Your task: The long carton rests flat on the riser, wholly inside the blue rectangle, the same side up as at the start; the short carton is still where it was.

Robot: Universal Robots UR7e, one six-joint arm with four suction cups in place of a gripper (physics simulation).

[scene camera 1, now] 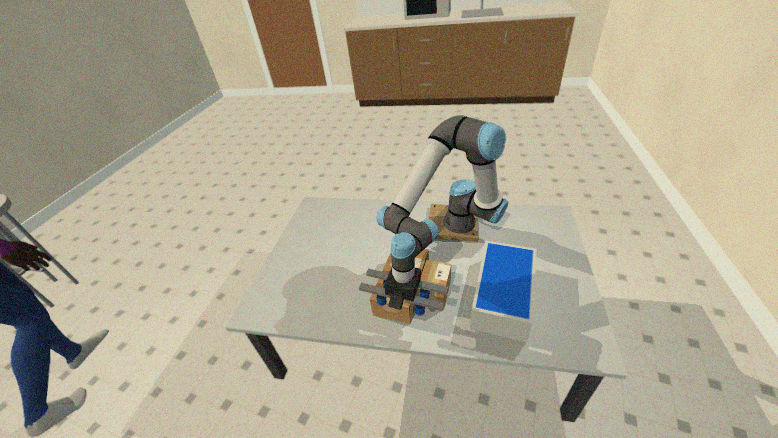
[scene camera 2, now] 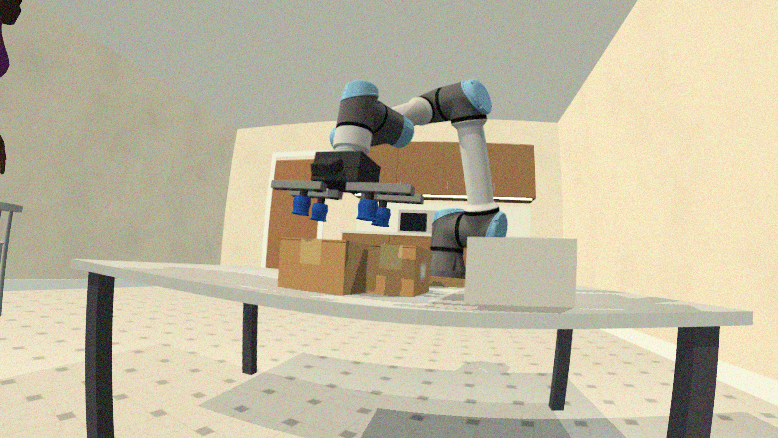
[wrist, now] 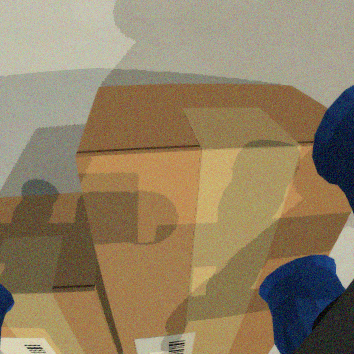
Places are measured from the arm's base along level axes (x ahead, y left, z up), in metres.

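Pixels of known places: hand, its tool point: [scene camera 2: 339,219] [wrist: 125,237]; arm's base, origin of its link: [scene camera 1: 459,223] [scene camera 2: 443,277].
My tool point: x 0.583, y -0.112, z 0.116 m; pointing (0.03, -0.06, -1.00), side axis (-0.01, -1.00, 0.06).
For each thing: its top centre in the pictures, then the offset to it from my tool point. Level surfaces: height alone.
- long carton, centre of its top: [wrist: 214,321] [scene camera 2: 345,244] [scene camera 1: 400,272] 0.039 m down, 0.147 m back, 0.055 m right
- short carton, centre of its top: [wrist: 50,344] [scene camera 2: 402,247] [scene camera 1: 434,275] 0.039 m down, 0.162 m back, 0.080 m left
- pale riser, centre of its top: [scene camera 2: 519,244] [scene camera 1: 506,276] 0.023 m down, 0.204 m back, 0.345 m left
- blue rectangle, centre of its top: [scene camera 1: 506,276] 0.023 m down, 0.204 m back, 0.345 m left
- grey table, height of its surface: 0.143 m down
The long carton [scene camera 1: 391,311] [scene camera 2: 313,266] [wrist: 145,280] lies flat on the table, its taped side up. The short carton [scene camera 1: 432,268] [scene camera 2: 397,264] [wrist: 70,310] stands close beside it, on the side toward the riser. The pale riser [scene camera 1: 500,329] [scene camera 2: 519,272] stands to the right, with the blue rectangle [scene camera 1: 506,280] on its top and no carton on it. My gripper [scene camera 1: 402,297] [scene camera 2: 341,212] is open, its four blue suction cups hanging a short way above the cartons, touching neither and holding nothing. In the wrist view, parts of several cups show at the edges.
The grey table [scene camera 1: 326,228] [scene camera 2: 179,277] carries the cartons, the riser and the arm's wooden base plate [scene camera 1: 468,236]. A person [scene camera 1: 32,348] stands off the table's left side, partly out of view, near a stool [scene camera 1: 59,270]. Brown cabinets [scene camera 1: 457,59] stand at the far wall.
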